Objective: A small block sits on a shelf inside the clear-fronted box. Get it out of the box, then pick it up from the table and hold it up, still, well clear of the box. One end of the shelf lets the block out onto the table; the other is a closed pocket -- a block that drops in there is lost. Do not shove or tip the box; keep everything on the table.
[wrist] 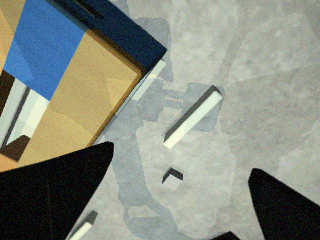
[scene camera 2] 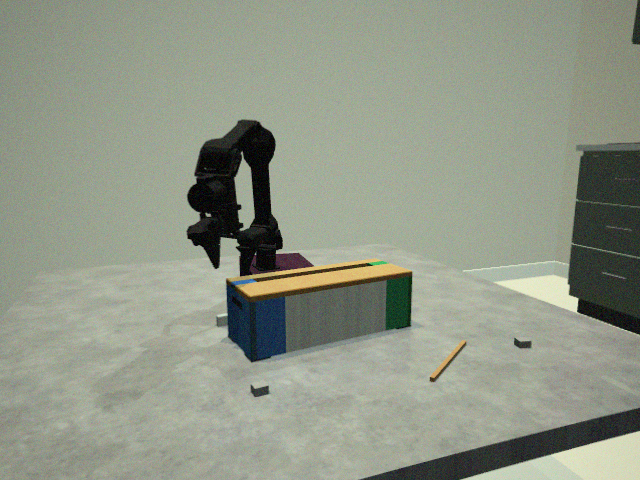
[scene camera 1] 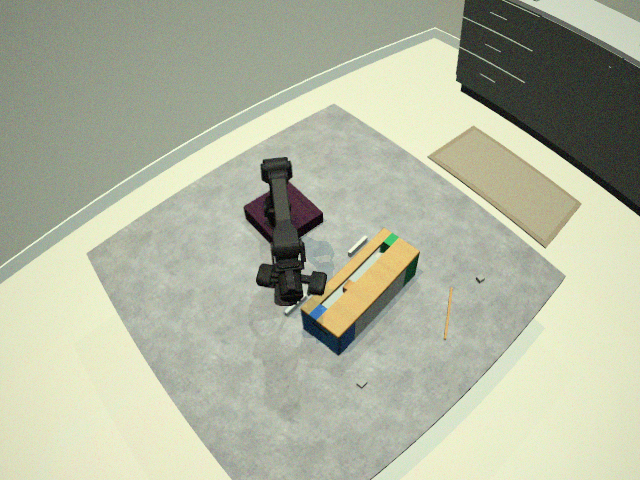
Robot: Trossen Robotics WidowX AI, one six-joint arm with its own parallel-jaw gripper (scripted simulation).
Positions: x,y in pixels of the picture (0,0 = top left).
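Gripper visible: wrist view, scene camera 2, scene camera 1 (294,292). On the gripper, same spot: (wrist: 56,191) and (scene camera 2: 241,255).
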